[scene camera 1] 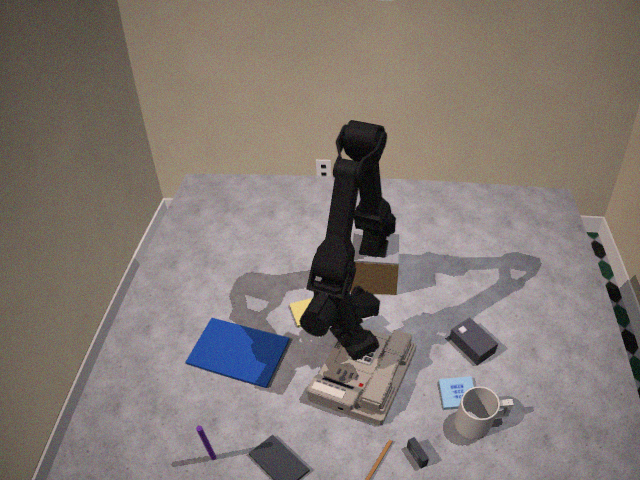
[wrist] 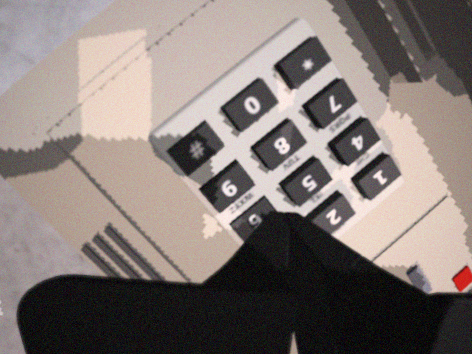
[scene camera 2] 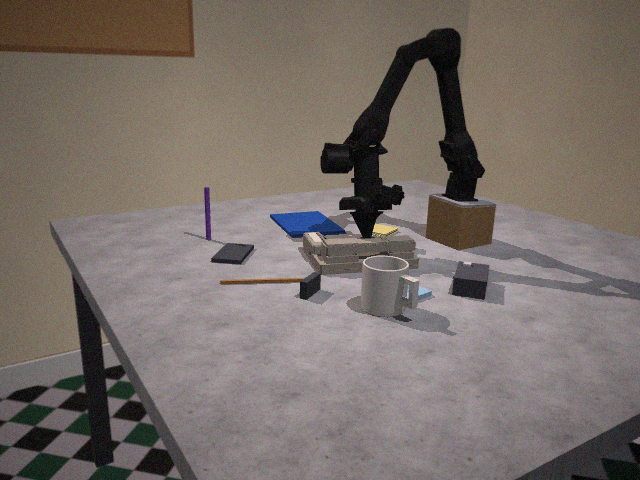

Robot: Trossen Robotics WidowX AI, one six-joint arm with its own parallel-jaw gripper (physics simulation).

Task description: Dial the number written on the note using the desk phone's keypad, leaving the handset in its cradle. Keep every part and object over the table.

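Pixels of known places: gripper, fingertip midpoint: (wrist: 281, 225); arm's base, origin of the base link: (scene camera 1: 373, 247) (scene camera 2: 459, 198).
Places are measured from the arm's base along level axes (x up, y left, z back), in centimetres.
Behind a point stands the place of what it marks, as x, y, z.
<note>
The beige desk phone (scene camera 1: 336, 400) {-6.9, -1.7, -39.7} (scene camera 2: 338, 267) {-9.5, 9.2, -38.4} stands on the table with its handset (scene camera 1: 381, 384) {-4.9, 6.9, -35.6} (scene camera 2: 385, 246) {-5.9, 10.1, -27.7} in the cradle. My gripper (scene camera 1: 365, 356) {-8.2, -0.2, -25.8} (scene camera 2: 366, 236) {-8.2, -0.2, -25.8} (wrist: 281, 225) {-8.2, -0.2, -25.8} is shut and empty, pointing down over the keypad (wrist: 240, 142) {-8.3, 0.9, -23.2}. In the wrist view its tip overlaps the view between key 6 (wrist: 254, 219) {-8.2, -0.6, -25.0} and key 2 (wrist: 333, 216) {-7.9, 1.0, -26.9}; key 3 is hidden behind it. I cannot tell whether the tip touches a key. A light blue note (scene camera 1: 449, 397) {-9.9, 21.8, -33.7} (scene camera 2: 423, 293) {-10.0, 26.7, -29.8} bears blue writing too small to read surely; the mug hides its lower right corner.
A grey mug (scene camera 1: 470, 419) {-3.2, 25.7, -42.8} (scene camera 2: 379, 291) {-6.1, 30.2, -42.0} stands beside the blue note. A dark box (scene camera 1: 473, 342) {-7.3, 26.1, -19.9} (scene camera 2: 470, 281) {-7.6, 29.9, -21.6} lies right of the phone. A blue book (scene camera 1: 235, 351) {-10.1, -27.5, -29.2} (scene camera 2: 305, 223) {-10.1, -25.9, -29.5} and yellow pad (scene camera 1: 299, 311) {-10.0, -15.7, -14.6} (scene camera 2: 385, 229) {-9.9, -12.4, -12.9} lie left. A purple stick (scene camera 1: 206, 443) {-3.2, -23.7, -57.0} (scene camera 2: 207, 214) {-4.4, -23.6, -56.7} stands upright.
</note>
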